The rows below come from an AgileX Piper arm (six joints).
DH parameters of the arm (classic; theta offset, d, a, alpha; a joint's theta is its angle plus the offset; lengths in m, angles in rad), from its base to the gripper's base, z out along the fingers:
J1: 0 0.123 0 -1.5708
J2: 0.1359 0 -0.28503 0
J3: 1.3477 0 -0.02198 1.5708
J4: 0 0.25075 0 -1.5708
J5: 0 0 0 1.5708
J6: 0 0.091 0 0
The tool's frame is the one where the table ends.
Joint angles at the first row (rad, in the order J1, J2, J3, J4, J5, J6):
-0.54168, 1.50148, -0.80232, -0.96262, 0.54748, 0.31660
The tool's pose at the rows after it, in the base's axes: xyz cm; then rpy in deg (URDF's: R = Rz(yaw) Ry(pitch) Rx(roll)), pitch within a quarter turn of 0, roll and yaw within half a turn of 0:
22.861 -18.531 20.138 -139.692 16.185 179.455
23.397 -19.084 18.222 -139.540 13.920 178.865
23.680 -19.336 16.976 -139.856 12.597 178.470
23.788 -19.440 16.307 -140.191 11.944 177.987
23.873 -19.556 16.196 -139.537 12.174 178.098
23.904 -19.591 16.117 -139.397 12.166 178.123
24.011 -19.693 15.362 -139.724 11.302 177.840
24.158 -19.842 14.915 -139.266 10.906 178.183
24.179 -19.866 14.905 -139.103 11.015 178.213
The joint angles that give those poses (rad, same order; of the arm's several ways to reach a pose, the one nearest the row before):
-0.54169, 1.55564, -0.80107, -1.04862, 0.54532, 0.40133
-0.54169, 1.63003, -0.80109, -1.13621, 0.54636, 0.49243
-0.54169, 1.67570, -0.80107, -1.17764, 0.54514, 0.53973
-0.54167, 1.69935, -0.80110, -1.19288, 0.54609, 0.56311
-0.54170, 1.70625, -0.80107, -1.22581, 0.54606, 0.59574
-0.54167, 1.70979, -0.80110, -1.23517, 0.54610, 0.60507
-0.54168, 1.73615, -0.80107, -1.25263, 0.54683, 0.62687
-0.54169, 1.75489, -0.80206, -1.28937, 0.54683, 0.65810
-0.54167, 1.75597, -0.80206, -1.29733, 0.54683, 0.66631

